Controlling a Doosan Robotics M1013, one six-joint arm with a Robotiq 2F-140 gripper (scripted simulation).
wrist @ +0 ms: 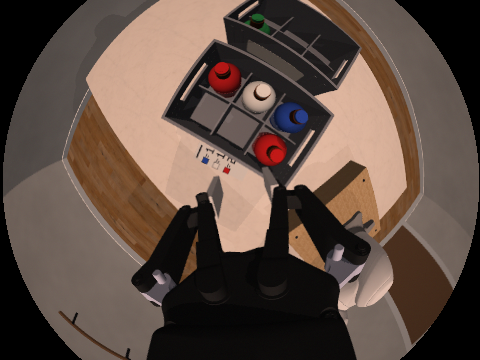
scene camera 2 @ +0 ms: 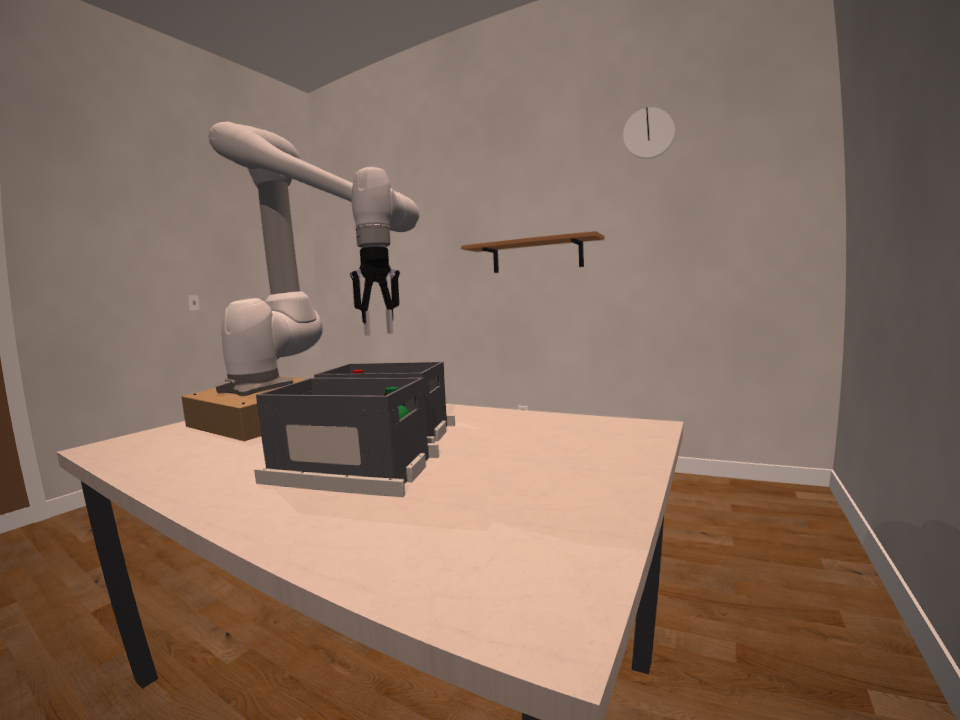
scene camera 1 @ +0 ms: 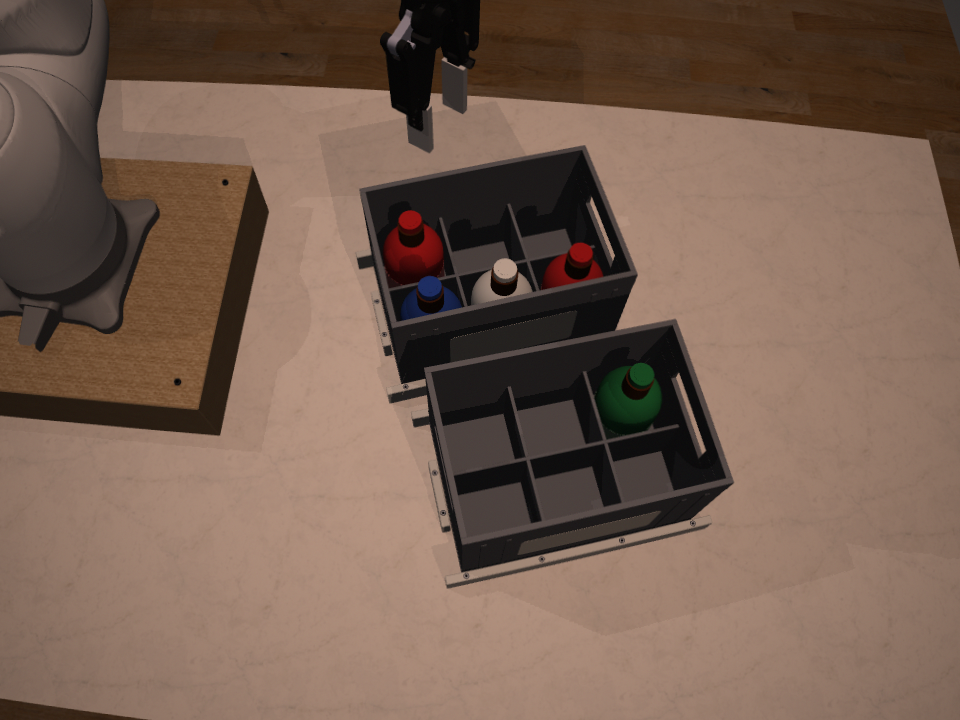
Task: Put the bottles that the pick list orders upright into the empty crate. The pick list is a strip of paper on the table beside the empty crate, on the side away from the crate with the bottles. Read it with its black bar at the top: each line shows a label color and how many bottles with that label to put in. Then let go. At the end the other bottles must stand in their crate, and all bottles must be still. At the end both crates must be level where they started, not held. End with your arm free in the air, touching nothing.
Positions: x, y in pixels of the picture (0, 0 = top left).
My gripper shows in the wrist view, in scene camera 2 and in scene camera 1 (438, 125). The same spot on my gripper: (scene camera 2: 355, 275) is (wrist: 353, 242).
